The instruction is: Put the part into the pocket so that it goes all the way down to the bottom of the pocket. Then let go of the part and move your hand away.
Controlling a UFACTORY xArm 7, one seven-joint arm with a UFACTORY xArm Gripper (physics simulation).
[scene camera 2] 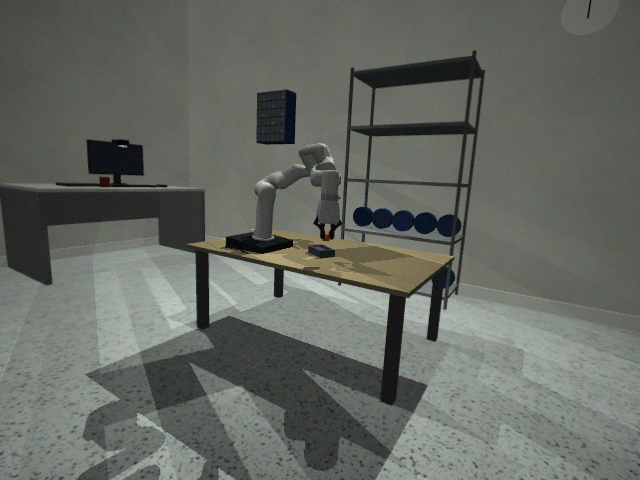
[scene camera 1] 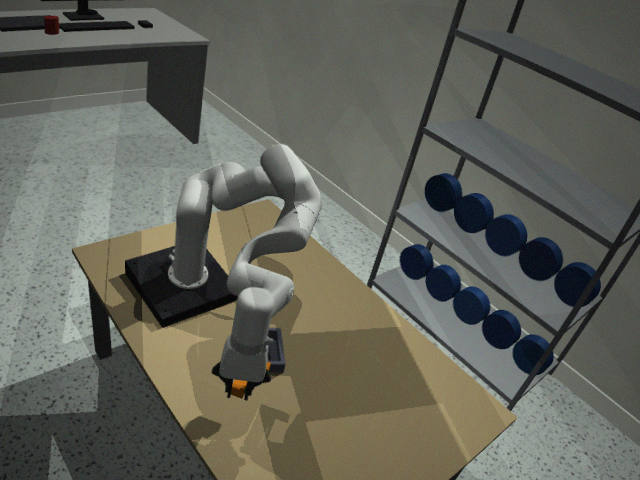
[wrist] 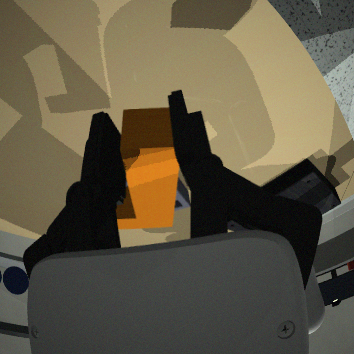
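Pixels of known places: gripper, fingertip midpoint: (scene camera 2: 326, 239) (scene camera 1: 237, 394) (wrist: 144, 118); arm's base, origin of the base link: (scene camera 2: 263, 238) (scene camera 1: 188, 274).
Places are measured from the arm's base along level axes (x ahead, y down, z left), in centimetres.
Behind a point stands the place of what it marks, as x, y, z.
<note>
The orange part (scene camera 1: 238, 387) {47.4, -10.2, -23.5} (scene camera 2: 326, 235) {47.6, -9.9, -23.9} (wrist: 155, 190) {45.6, -10.2, -20.2} is a blocky piece held between the black fingers. A bit of orange also shows beside the gripper's right side in scene camera 1. My gripper (scene camera 1: 238, 394) {47.8, -8.1, -23.9} (scene camera 2: 326, 237) {47.8, -8.1, -23.9} (wrist: 144, 118) {47.8, -8.1, -23.9} is shut on the part and holds it above the table. The pocket is in a dark blue-grey open block (scene camera 1: 280, 347) {39.0, 1.1, 2.2} (scene camera 2: 321, 253) {39.0, 2.6, -7.3}, which stands on the table between the gripper and the arm's base in scene camera 1. The arm partly hides it there. In the wrist view, a sliver of the block (wrist: 183, 196) {30.8, 1.5, -1.4} shows beyond the part; the pocket's floor is hidden.
The wooden table (scene camera 1: 361, 382) {61.4, 4.7, 13.4} (scene camera 2: 392, 276) {78.5, 4.7, -23.4} carries the arm's black base plate (scene camera 1: 155, 304) {4.2, 0.9, -15.5} (scene camera 2: 242, 242) {-3.8, 0.6, -14.8}. A shelf rack (scene camera 1: 413, 165) (scene camera 2: 347, 155) with blue discs stands beyond the table. A grey desk (scene camera 1: 175, 93) (scene camera 2: 180, 222) with a monitor (scene camera 2: 114, 158) stands at the far left.
</note>
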